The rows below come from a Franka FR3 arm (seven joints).
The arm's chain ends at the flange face. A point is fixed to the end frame.
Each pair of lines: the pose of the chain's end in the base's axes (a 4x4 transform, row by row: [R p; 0 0 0 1], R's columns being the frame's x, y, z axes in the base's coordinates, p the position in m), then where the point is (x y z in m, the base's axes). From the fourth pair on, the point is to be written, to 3 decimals.
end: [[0.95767 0.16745 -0.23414 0.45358], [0.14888 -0.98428 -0.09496 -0.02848], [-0.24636 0.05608 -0.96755 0.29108], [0 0 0 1]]
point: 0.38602 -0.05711 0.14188
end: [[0.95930 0.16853 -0.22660 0.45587], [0.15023 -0.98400 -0.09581 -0.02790], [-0.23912 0.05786 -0.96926 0.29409], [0 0 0 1]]
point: 0.38950 -0.05671 0.14439
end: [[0.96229 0.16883 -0.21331 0.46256], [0.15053 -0.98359 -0.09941 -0.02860], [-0.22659 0.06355 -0.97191 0.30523], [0 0 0 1]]
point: 0.39826 -0.05800 0.15474
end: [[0.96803 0.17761 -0.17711 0.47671], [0.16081 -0.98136 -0.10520 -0.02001], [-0.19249 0.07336 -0.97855 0.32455], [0 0 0 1]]
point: 0.418 -0.051 0.172
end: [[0.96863 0.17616 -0.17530 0.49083], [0.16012 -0.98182 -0.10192 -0.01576], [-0.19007 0.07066 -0.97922 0.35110], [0 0 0 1]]
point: 0.433 -0.046 0.198
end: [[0.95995 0.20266 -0.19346 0.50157], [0.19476 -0.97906 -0.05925 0.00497], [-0.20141 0.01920 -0.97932 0.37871], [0 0 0 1]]
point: 0.441 -0.019 0.226
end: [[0.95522 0.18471 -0.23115 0.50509], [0.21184 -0.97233 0.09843 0.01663], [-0.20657 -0.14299 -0.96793 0.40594], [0 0 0 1]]
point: 0.438 0.018 0.254
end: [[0.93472 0.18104 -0.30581 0.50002], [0.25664 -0.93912 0.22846 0.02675], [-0.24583 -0.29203 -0.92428 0.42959], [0 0 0 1]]
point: 0.422 0.048 0.284
